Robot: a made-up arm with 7 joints. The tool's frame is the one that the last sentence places.
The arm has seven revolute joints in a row. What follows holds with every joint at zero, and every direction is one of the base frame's.
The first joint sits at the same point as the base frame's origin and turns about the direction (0, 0.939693, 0.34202).
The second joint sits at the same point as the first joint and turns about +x.
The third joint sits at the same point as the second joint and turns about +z.
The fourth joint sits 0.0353 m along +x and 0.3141 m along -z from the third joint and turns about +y.
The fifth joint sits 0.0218 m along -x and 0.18 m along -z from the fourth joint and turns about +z.
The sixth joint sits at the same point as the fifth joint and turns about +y.
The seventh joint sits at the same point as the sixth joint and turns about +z.
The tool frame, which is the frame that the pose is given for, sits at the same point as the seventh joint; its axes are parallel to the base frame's.
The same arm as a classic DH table. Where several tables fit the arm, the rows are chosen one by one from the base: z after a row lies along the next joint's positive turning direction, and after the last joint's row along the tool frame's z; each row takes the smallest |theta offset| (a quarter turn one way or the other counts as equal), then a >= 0, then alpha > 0; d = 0 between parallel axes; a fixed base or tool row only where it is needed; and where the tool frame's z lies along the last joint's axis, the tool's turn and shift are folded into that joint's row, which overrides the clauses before.
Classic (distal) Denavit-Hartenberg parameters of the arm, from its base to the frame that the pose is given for. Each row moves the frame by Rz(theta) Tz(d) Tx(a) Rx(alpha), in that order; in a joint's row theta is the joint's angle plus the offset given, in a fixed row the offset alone. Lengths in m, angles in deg.
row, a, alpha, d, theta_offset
base (fixed), 0, -70, 0, 0
joint 1, 0, 90, 0, 90
joint 2, 0, -90, 0, 70
joint 3, 0.0353, -90, -0.3141, -90
joint 4, -0.0218, 90, 0, 0
joint 5, 0, -90, -0.18, 0
joint 6, 0, 90, 0, 0
joint 7, 0, 0, 0, 0

